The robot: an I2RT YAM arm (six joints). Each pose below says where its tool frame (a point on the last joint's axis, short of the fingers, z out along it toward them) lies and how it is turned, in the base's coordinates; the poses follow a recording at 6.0 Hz.
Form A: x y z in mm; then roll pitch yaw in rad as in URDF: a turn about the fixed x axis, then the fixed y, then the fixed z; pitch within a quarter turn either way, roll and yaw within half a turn.
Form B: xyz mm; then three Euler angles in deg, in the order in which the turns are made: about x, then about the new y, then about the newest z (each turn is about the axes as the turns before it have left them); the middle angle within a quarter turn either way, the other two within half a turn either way. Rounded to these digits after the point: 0 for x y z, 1 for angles.
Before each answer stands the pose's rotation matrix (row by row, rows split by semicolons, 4 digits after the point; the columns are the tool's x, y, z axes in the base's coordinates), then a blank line. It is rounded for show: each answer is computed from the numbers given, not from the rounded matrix.
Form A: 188 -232 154 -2.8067 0.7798 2.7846
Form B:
-0.6662 0.5466 0.5074; 0.2485 0.8041 -0.5400; -0.7031 -0.2337 -0.6716

188 -232 154 141.2 30.5 -140.6
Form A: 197 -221 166 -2.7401 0.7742 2.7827
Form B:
-0.6694 0.5791 0.4653; 0.2511 0.7659 -0.5919; -0.6991 -0.2794 -0.6581

197 -221 166 138.0 27.7 -139.1
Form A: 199 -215 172 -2.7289 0.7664 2.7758
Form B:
-0.6728 0.5874 0.4498; 0.2577 0.7559 -0.6018; -0.6935 -0.2889 -0.6599

199 -215 172 137.6 26.7 -138.9
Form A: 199 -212 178 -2.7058 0.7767 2.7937
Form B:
-0.6705 0.5872 0.4534; 0.2432 0.7514 -0.6135; -0.7009 -0.3011 -0.6466

199 -212 178 136.5 27.0 -138.8
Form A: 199 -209 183 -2.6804 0.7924 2.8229
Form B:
-0.6668 0.5815 0.4661; 0.2200 0.7511 -0.6224; -0.7120 -0.3125 -0.6288

199 -209 183 135.3 27.8 -138.9
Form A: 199 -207 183 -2.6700 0.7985 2.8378
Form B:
-0.6658 0.5770 0.4730; 0.2087 0.7527 -0.6244; -0.7163 -0.3170 -0.6216

199 -207 183 134.9 28.2 -139.1
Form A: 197 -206 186 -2.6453 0.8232 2.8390
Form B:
-0.6490 0.5954 0.4737; 0.2026 0.7353 -0.6467; -0.7333 -0.3237 -0.5979

197 -206 186 132.8 28.3 -137.5
